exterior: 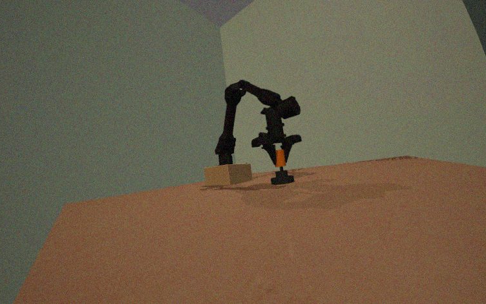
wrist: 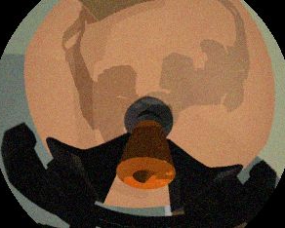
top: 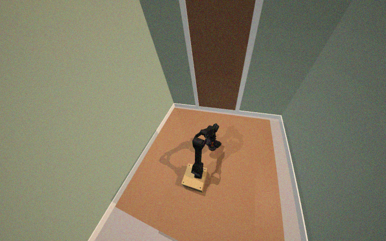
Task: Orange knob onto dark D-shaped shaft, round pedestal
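Right now my gripper tip is 20 mm below the orange knob. Also, from my gripper tip: round pedestal (40 mm below).
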